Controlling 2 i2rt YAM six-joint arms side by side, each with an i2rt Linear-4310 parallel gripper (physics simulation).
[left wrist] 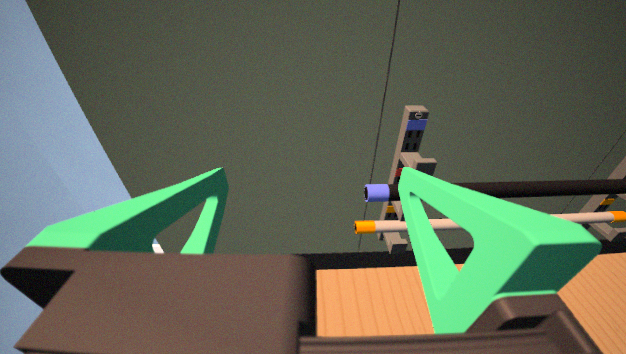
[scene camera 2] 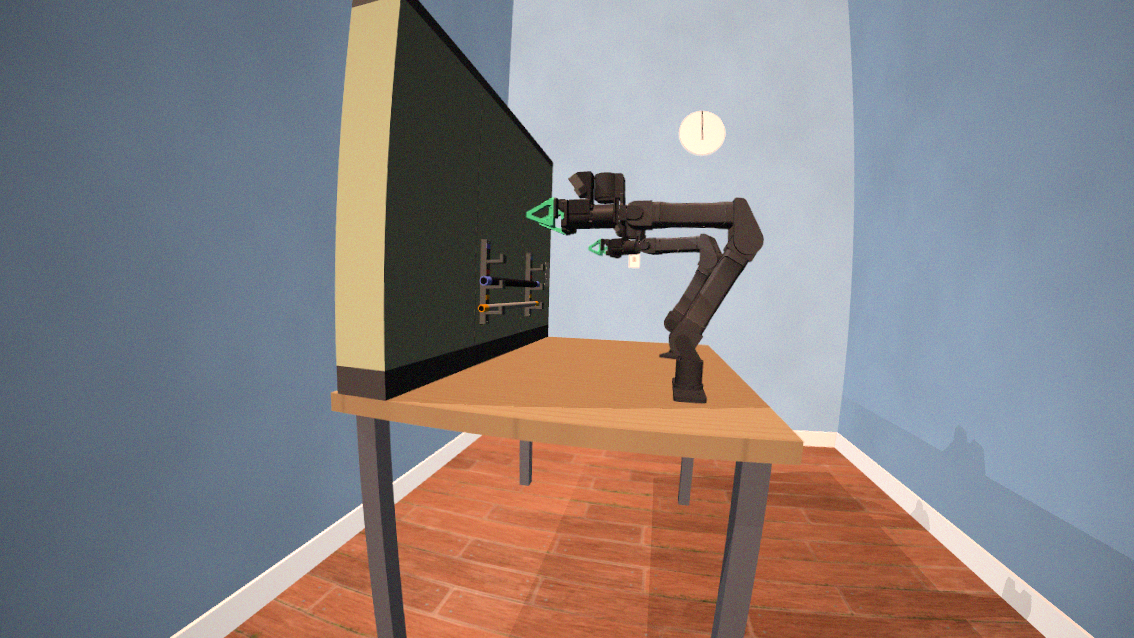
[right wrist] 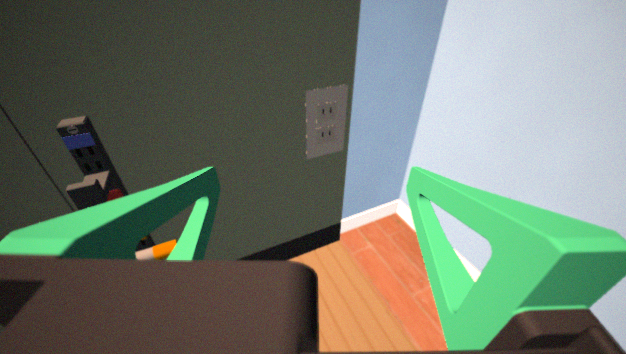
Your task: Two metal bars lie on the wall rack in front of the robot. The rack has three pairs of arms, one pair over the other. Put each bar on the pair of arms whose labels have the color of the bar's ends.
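Frame: origin at the left arm's base, x back, y right, z up, level; millimetres.
Seen in the pictures: left gripper, fingertip midpoint: (left wrist: 313, 177) (scene camera 2: 533, 218); right gripper, fingertip midpoint: (scene camera 2: 595, 249) (right wrist: 313, 177); left arm's base, link origin: (scene camera 2: 687, 391); right arm's base, link origin: (scene camera 2: 678, 355).
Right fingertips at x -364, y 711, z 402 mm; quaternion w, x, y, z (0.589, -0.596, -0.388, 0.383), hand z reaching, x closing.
Offsets run from my right fingertips to a thing's top centre. Level surfaces: height alone.
A dark bar with violet-blue ends @(dx -204, dy -382, dz -142 mm) (scene camera 2: 511, 282) (left wrist: 540, 187) lies on the middle arms of the rack @(dx -195, dy -578, dz -33 mm) (scene camera 2: 483, 261) (left wrist: 416, 109) (right wrist: 75, 122), beside red labels. A thin pale bar with orange ends @(dx -206, dy -382, dz -222 mm) (scene camera 2: 515, 304) (left wrist: 390, 226) (right wrist: 165, 249) lies on the bottom arms, beside orange labels. The top arms, beside blue labels, are empty. My left gripper (scene camera 2: 541, 215) (left wrist: 313, 177) is open and empty, above and out in front of the rack's left part. My right gripper (scene camera 2: 596, 248) (right wrist: 313, 177) is open and empty, to the right of the rack. In the right wrist view its left finger hides part of the rack.
The rack is fixed to a dark green board (scene camera 2: 444, 198) (left wrist: 250, 100) (right wrist: 200, 75), which stands at the back of the wooden table @(dz -402 mm) (scene camera 2: 555, 376) (left wrist: 370, 300) (right wrist: 345, 300). An outlet plate @(dx -250, dy +134, dz -45 mm) (right wrist: 326, 121) is on the board, right of the rack.
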